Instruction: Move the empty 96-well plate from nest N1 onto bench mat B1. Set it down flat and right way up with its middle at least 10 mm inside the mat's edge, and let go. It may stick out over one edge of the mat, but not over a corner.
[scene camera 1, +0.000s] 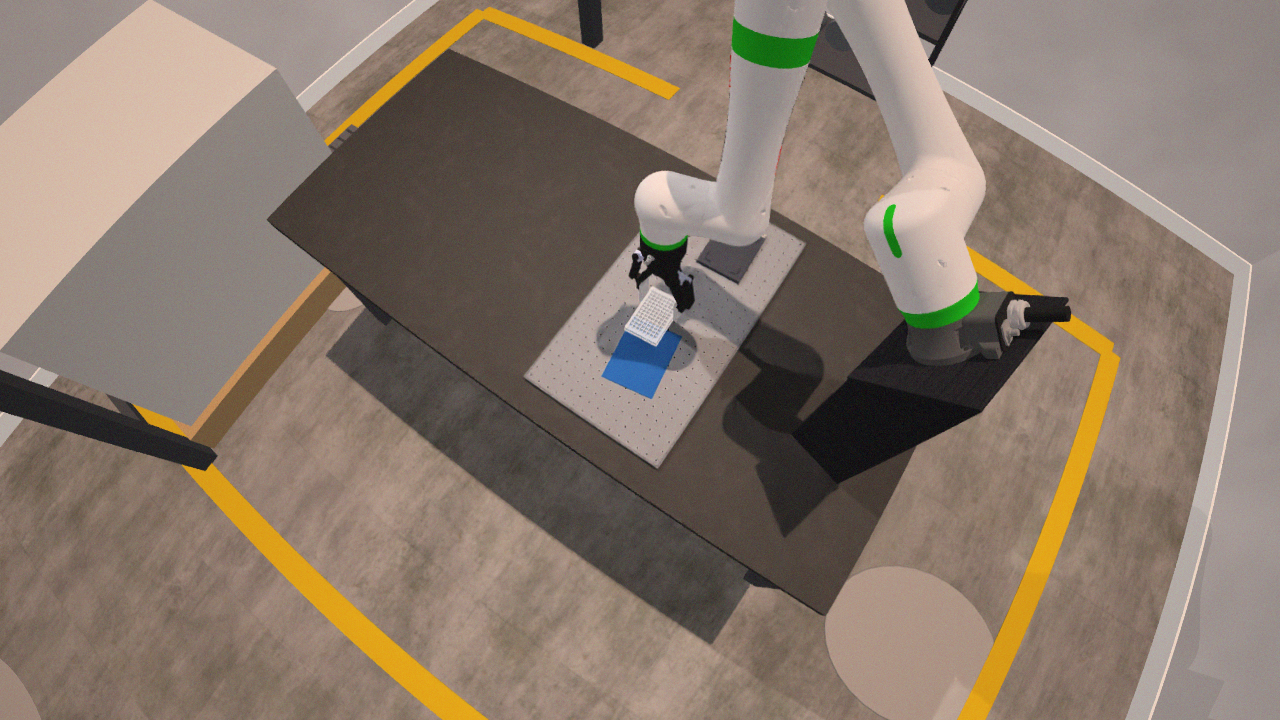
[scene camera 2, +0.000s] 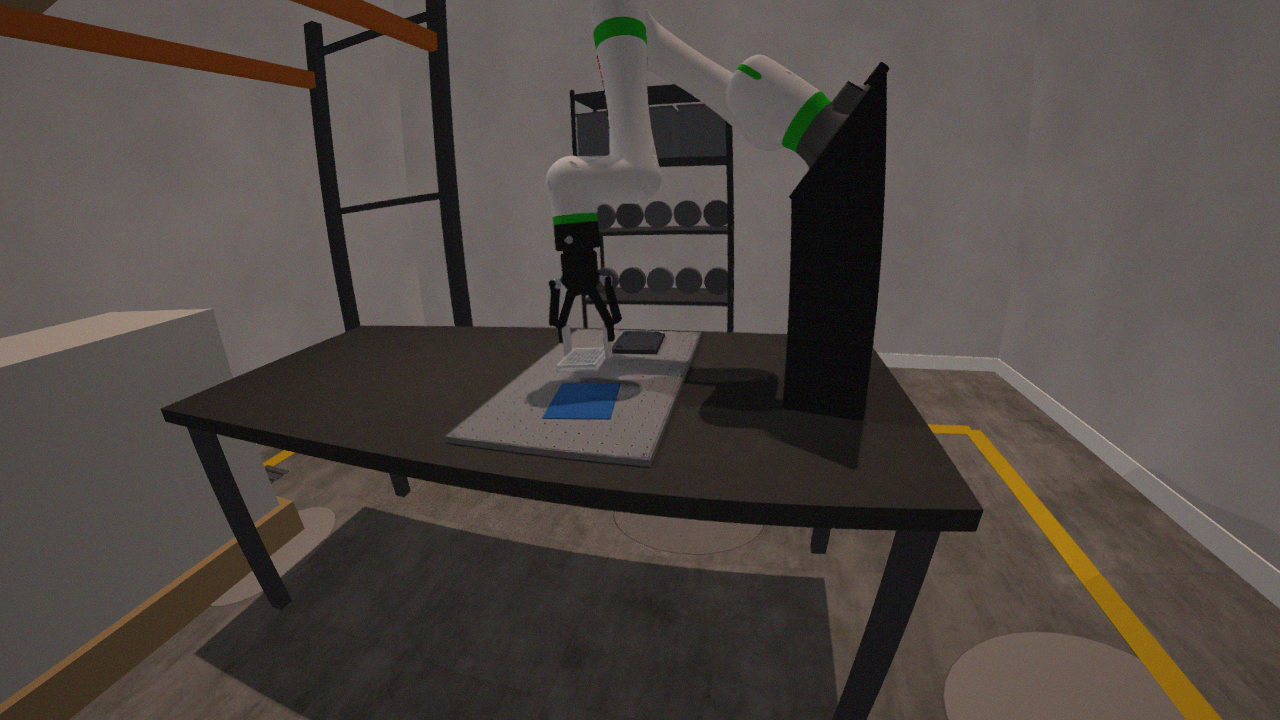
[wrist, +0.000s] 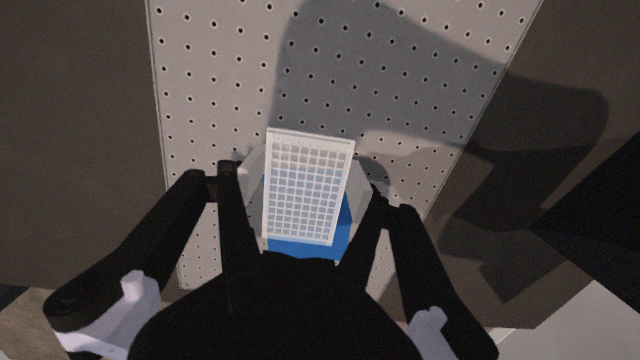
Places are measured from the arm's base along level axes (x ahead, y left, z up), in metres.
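Pixels of known places: gripper, fingertip midpoint: (scene camera 1: 660, 306) (scene camera 2: 588, 357) (wrist: 307, 165); arm's base, origin of the base link: (scene camera 1: 952, 336) (scene camera 2: 839, 146).
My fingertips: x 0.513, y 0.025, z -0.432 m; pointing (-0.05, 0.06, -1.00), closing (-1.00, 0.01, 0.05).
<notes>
For each thing: its top centre in the pictures, then the offset to it from my fingertips. Level surfaces: height alone.
- white 96-well plate, middle of its top: (wrist: 303, 199) (scene camera 2: 583, 353) (scene camera 1: 654, 313) 0.019 m up, 0.001 m back, 0.030 m left
- Blue bench mat B1, its level: 0.048 m down
- dark nest N1, middle of its top: (scene camera 1: 732, 246) (scene camera 2: 638, 338) 0.036 m down, 0.057 m back, 0.259 m right
- light perforated board, its level: 0.050 m down
- dark table, its level: 0.063 m down
The white 96-well plate (scene camera 1: 650, 317) (scene camera 2: 581, 360) (wrist: 304, 200) is held level, right way up, above the perforated board. My gripper (scene camera 1: 660, 302) (scene camera 2: 587, 347) (wrist: 307, 165) is shut on its two long sides, with pale fingertips. Blue bench mat B1 (scene camera 1: 640, 368) (scene camera 2: 581, 402) (wrist: 305, 249) lies flat on the board. In scene camera 1 the plate covers the mat's far edge; in scene camera 2 it appears behind that edge, with a gap in the picture. The wrist view shows blue through its wells. The dark nest N1 (scene camera 1: 732, 259) (scene camera 2: 639, 342) is empty; the wrist view does not show it.
The light perforated board (scene camera 1: 572, 358) (scene camera 2: 501, 431) (wrist: 200, 100) lies on the dark table (scene camera 1: 429, 179) (scene camera 2: 375, 376) (wrist: 75, 150). The black robot stand (scene camera 1: 895, 420) (scene camera 2: 827, 295) rises right of the board. The arm's shadow falls across board and table.
</notes>
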